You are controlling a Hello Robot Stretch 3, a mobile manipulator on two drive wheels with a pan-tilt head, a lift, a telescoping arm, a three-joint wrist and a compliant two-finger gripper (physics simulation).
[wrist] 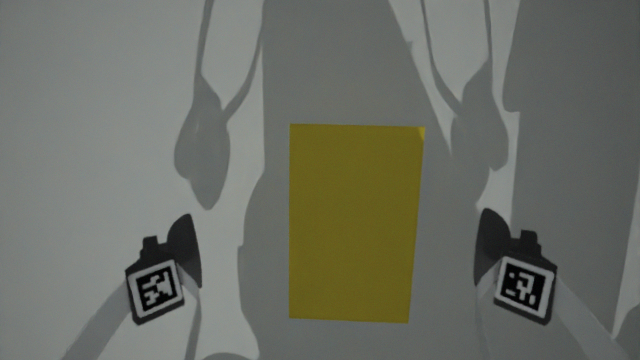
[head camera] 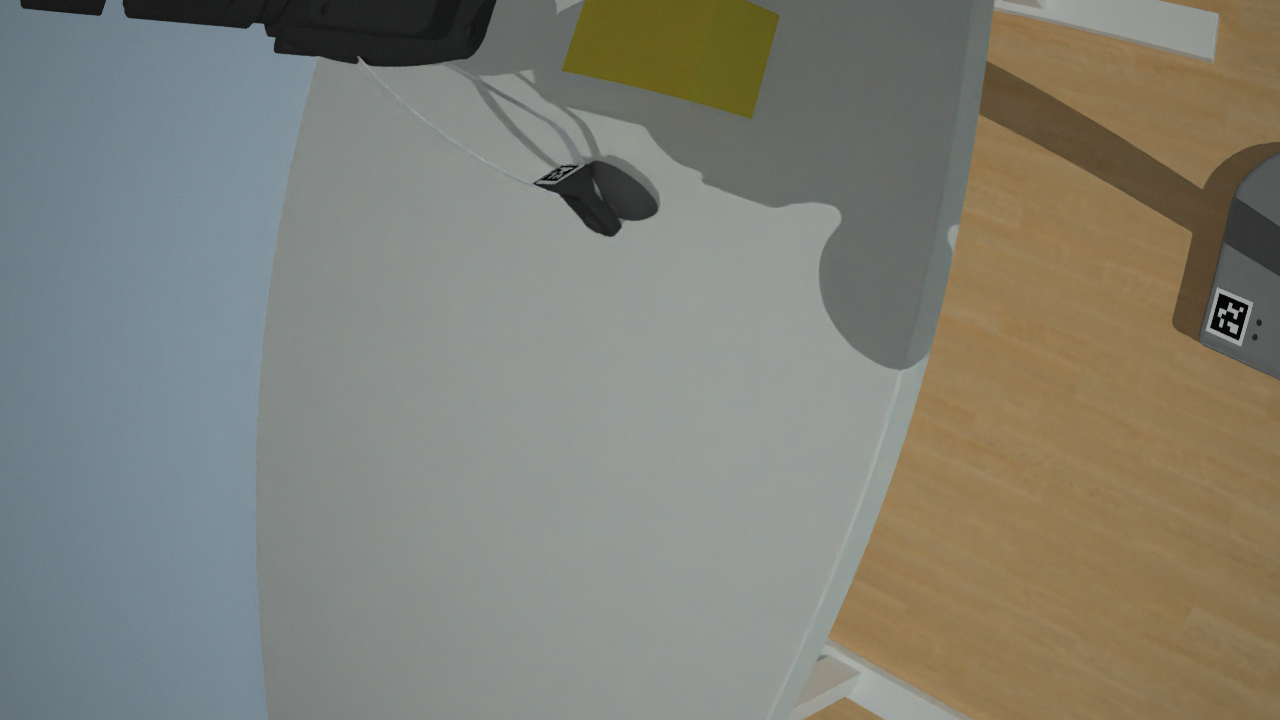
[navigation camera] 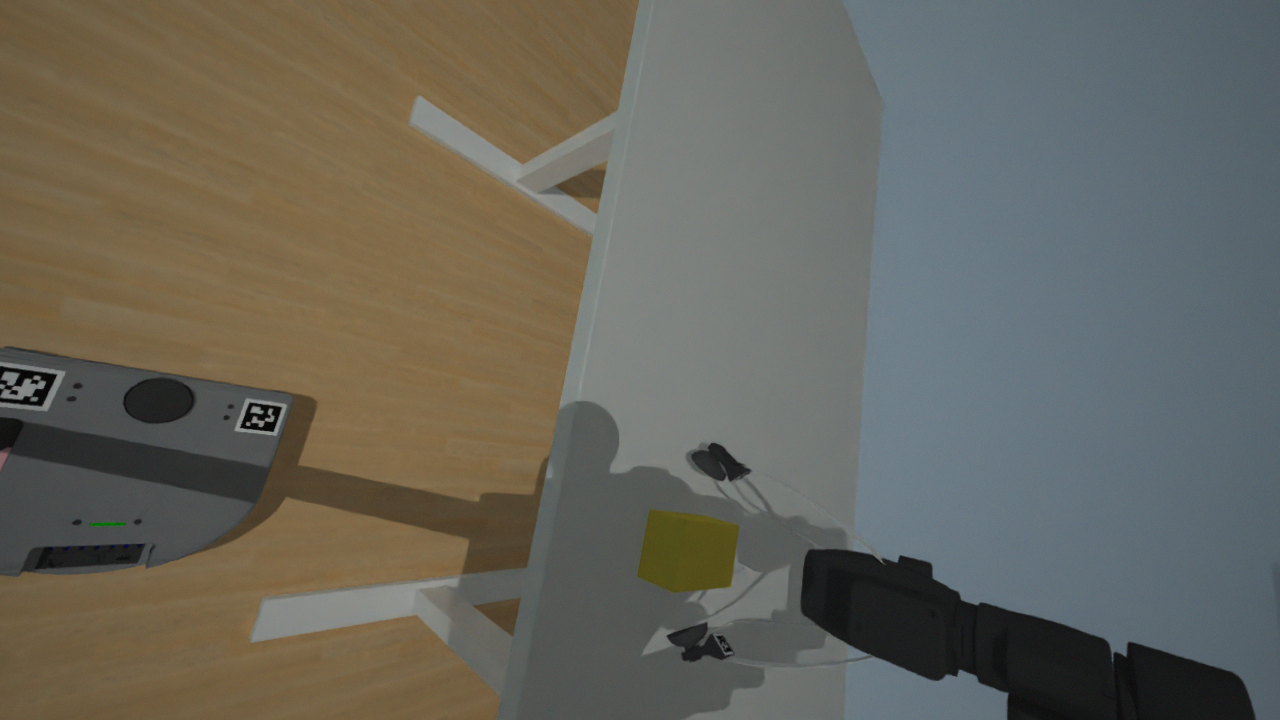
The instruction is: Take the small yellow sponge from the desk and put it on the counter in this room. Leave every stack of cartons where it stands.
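Pixels of known places: gripper, fingertip midpoint: (head camera: 682,57) (navigation camera: 684,540); robot's base, origin of the base link: (navigation camera: 158,398).
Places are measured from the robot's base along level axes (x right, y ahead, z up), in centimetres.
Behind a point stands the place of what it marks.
Observation:
The yellow sponge (head camera: 675,53) @[x 35.2, y -2.2, z 99.5 cm] (navigation camera: 687,550) @[x 34.5, y -2.6, z 99.5 cm] (wrist: 355,225), a plain block, stands on the pale grey desk (head camera: 554,447) @[x 41.8, y 20.9, z 95.0 cm] (navigation camera: 733,268) @[x 42.5, y 30.1, z 95.0 cm] (wrist: 75,100). My gripper (navigation camera: 707,550) @[x 37.2, y -2.3, z 97.1 cm] (wrist: 334,237) @[x 37.2, y -2.3, z 97.1 cm] is open, with one finger on each side of the sponge. In the wrist view both fingertips are level with the lower half of the sponge, with gaps on both sides, wider on the left. Their shadows fall apart from them on the desk. One finger shows in the head view; the other is outside that view. The counter and the carton stacks do not show.
My base (head camera: 1253,268) @[x 11.4, y -7.4, z 16.0 cm] (navigation camera: 134,465) @[x 0.2, y -10.1, z 15.9 cm] stands on the wooden floor beside the desk's long edge. White desk legs (navigation camera: 340,608) reach out below the top. A blue-grey wall (head camera: 134,358) @[x 100.6, y 37.1, z 113.4 cm] (navigation camera: 1074,268) @[x 100.0, y 50.0, z 127.0 cm] runs along the far side. My dark wrist (navigation camera: 877,608) @[x 32.6, y -1.6, z 115.8 cm] hangs beyond the sponge.

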